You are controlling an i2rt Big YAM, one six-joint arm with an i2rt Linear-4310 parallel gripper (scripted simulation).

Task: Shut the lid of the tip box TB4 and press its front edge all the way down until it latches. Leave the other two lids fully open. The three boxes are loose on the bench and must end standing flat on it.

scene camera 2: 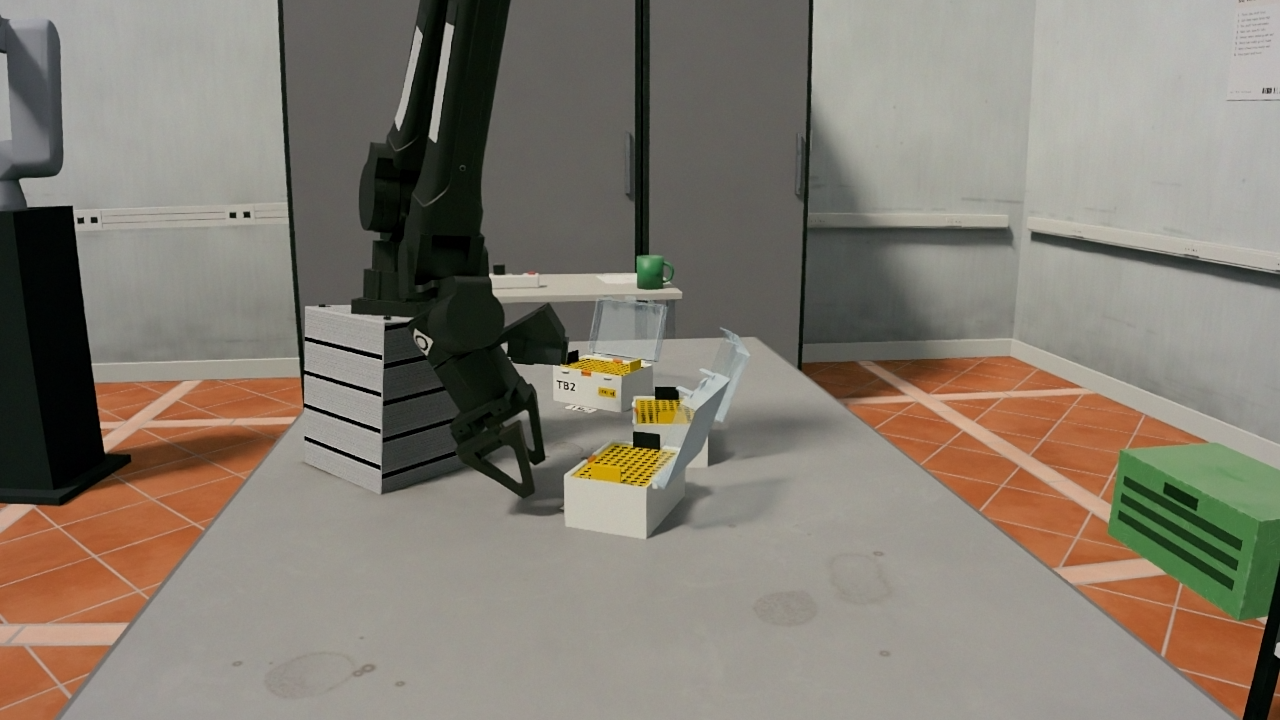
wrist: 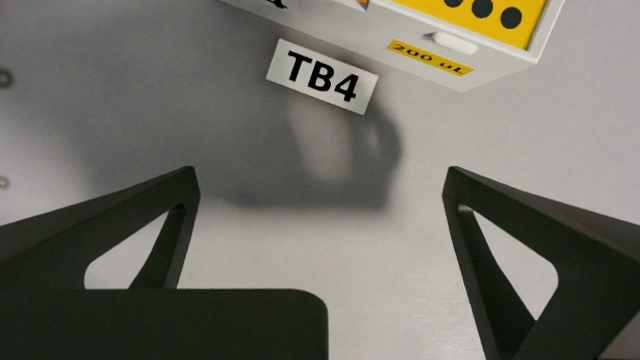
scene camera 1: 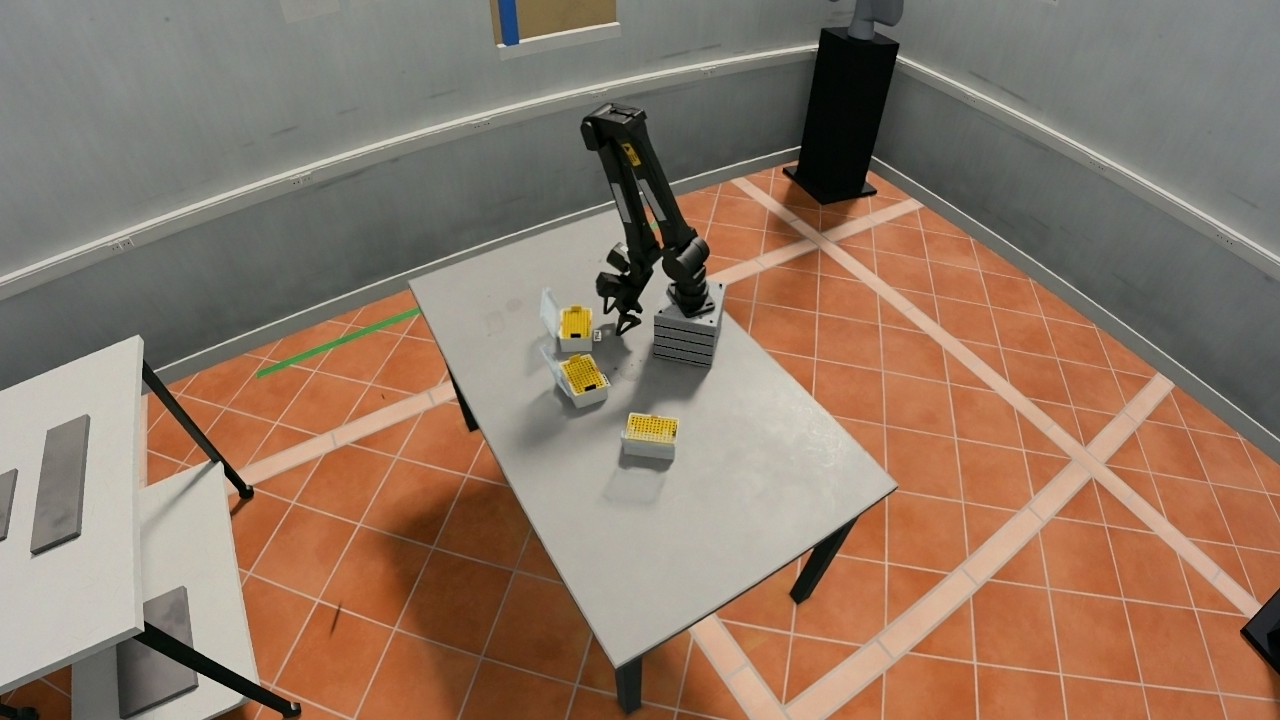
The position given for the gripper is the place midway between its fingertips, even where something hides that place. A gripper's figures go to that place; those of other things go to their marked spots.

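There's a tip box [scene camera 2: 628, 510] at 0.84 m from the lens, then the gripper [scene camera 2: 535, 478] at 0.93 m from the lens, and another tip box [scene camera 2: 609, 392] sitting 1.25 m from the lens.
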